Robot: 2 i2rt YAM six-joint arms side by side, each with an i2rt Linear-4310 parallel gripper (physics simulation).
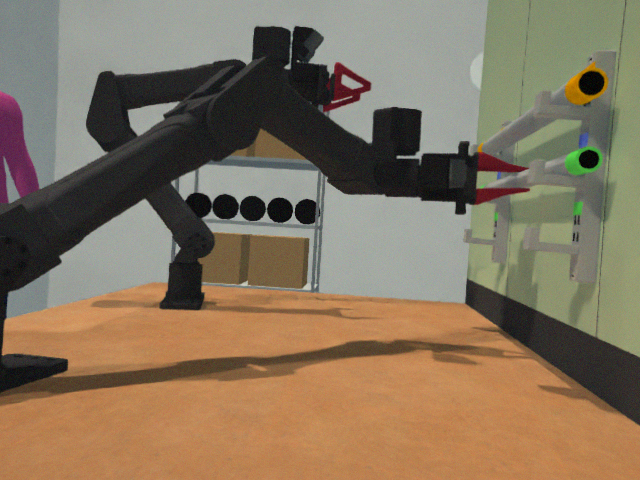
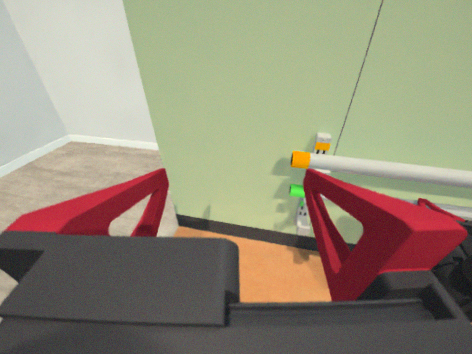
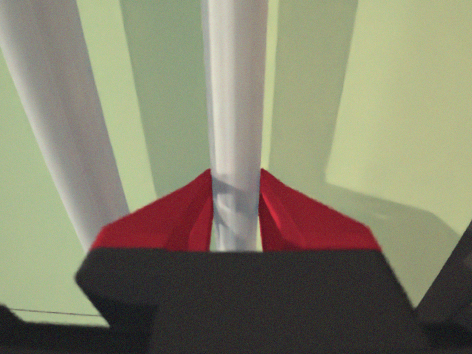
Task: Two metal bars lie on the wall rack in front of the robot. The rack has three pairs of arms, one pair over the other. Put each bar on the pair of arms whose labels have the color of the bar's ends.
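Places are measured from the left arm's base along level axes (x ahead, y right, z down), in metres.
Where they show: left gripper, fingertip midpoint: (image 1: pixel 365 91) (image 2: pixel 235 176); right gripper, fingertip midpoint: (image 2: pixel 418 203) (image 3: pixel 235 178); left arm's base at its link origin: (image 1: pixel 183 302).
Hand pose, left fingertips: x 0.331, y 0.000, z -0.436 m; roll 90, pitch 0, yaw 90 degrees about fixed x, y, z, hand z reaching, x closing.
Note:
Each offset is from my left fingertips to the top centre of the thing. "*": to the spot under its first point. Level surfaces: height alone.
The orange-ended bar @[dx +0.159, dy +0.360, dz +0.098 m] (image 1: pixel 516 125) (image 2: pixel 390 169) (image 3: pixel 60 115) lies on the top pair of arms of the wall rack @[* dx +0.136, dy +0.578, dz +0.292 m] (image 1: pixel 588 258), which has orange labels. The green-ended bar @[dx +0.159, dy +0.369, dz +0.178 m] (image 1: pixel 555 166) (image 2: pixel 296 190) (image 3: pixel 237 100) lies on the middle pair, below the blue label @[* dx +0.128, dy +0.564, dz +0.161 m] (image 1: pixel 583 139). The lowest pair, below the green label @[* dx +0.128, dy +0.564, dz +0.238 m] (image 1: pixel 577 208), holds no bar. My right gripper (image 1: pixel 528 179) (image 3: pixel 235 178) is shut on the green-ended bar, one finger against each side of it. My left gripper (image 1: pixel 364 86) (image 2: pixel 235 176) is open and empty, away from the rack.
The green wall (image 1: pixel 547 289) stands behind the rack. The wooden table top @[dz +0.436 m] (image 1: pixel 310 413) lies below both arms. A shelf unit (image 1: pixel 253 164) with brown boxes (image 1: pixel 279 260) and several black round things stands in the background. Part of a pink figure (image 1: pixel 15 149) shows at the far left.

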